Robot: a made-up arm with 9 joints.
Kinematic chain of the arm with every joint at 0, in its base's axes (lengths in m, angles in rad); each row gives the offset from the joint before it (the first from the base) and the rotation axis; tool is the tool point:
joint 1: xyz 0 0 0.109 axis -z
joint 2: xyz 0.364 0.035 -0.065 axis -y
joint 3: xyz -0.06 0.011 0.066 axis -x
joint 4: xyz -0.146 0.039 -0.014 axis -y
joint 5: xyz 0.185 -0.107 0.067 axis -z
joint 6: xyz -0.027 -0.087 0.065 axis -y
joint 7: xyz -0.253 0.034 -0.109 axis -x
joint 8: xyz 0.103 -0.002 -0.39 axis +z
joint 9: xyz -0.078 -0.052 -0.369 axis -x
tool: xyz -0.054 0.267 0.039
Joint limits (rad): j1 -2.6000..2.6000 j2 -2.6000..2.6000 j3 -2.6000..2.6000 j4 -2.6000..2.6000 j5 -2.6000..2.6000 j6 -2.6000..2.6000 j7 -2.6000..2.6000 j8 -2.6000..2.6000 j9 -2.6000..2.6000
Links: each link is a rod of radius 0.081 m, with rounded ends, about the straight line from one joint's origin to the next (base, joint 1, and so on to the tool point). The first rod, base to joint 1, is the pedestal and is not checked.
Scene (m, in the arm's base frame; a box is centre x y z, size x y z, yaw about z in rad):
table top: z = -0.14
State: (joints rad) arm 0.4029 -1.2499 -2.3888 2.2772 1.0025 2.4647 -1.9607 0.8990 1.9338
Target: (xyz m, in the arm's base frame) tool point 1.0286 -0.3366 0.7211
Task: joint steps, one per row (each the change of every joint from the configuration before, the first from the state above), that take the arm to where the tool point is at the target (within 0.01 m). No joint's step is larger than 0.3 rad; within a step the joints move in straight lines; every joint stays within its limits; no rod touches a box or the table.
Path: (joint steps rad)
1: -0.2373 -0.0437 0.1505 0.0601 -0.1370 -0.0488 -0.0551 0.0405 0.0449
2: -0.2373 -0.0438 0.1506 0.0601 -0.1371 -0.0488 -0.0552 0.0406 0.0450
3: -0.2373 -0.0437 0.1505 0.0601 -0.1370 -0.0489 -0.0551 0.0405 0.0449

